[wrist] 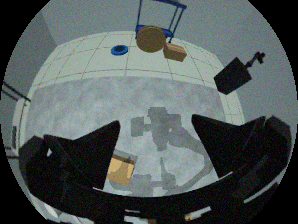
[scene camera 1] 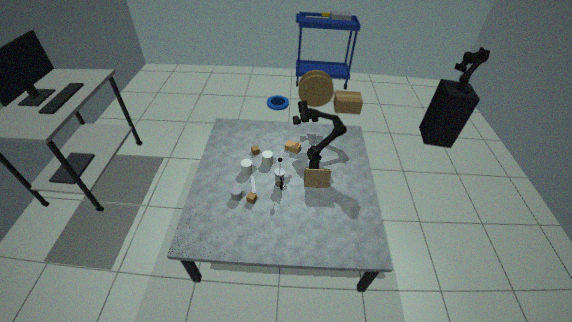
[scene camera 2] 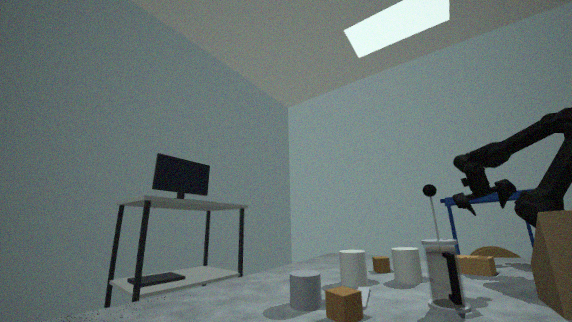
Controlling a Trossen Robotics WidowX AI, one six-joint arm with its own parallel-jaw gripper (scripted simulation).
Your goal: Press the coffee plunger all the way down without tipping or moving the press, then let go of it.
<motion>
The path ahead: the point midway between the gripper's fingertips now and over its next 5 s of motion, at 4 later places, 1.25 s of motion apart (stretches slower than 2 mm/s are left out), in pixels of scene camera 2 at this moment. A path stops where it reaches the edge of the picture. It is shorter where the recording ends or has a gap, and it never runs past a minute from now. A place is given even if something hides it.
The gripper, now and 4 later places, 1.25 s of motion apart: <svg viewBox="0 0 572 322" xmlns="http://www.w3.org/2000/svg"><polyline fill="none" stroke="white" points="488,211 421,166 430,184 424,189 418,206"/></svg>
</motion>
